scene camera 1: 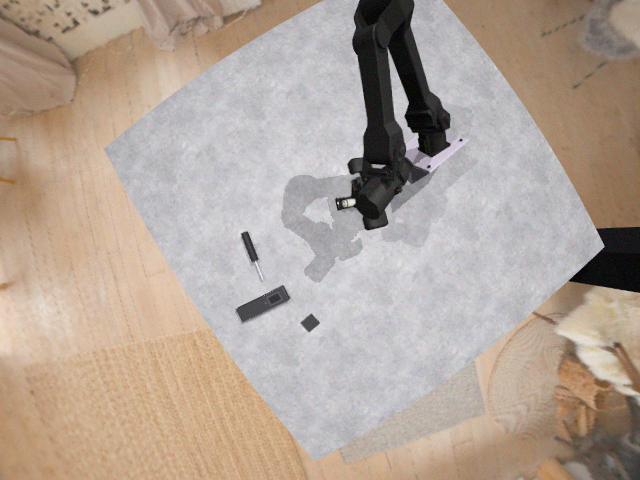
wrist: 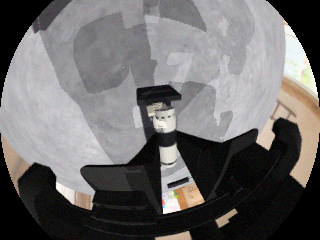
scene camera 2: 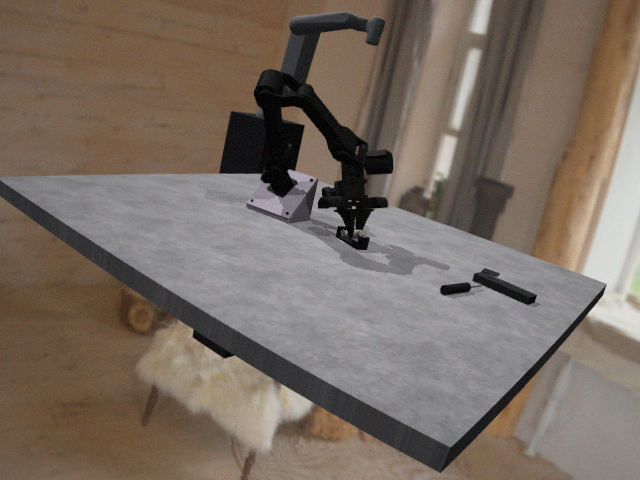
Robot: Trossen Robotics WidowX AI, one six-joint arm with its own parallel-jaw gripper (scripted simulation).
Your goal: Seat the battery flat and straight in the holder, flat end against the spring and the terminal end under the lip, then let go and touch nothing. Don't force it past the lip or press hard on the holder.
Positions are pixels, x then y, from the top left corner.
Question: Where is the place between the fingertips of my gripper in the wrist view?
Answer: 165, 136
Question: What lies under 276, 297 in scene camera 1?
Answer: A black remote.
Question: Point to a black remote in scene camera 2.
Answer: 496, 284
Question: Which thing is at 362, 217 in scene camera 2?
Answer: My gripper.
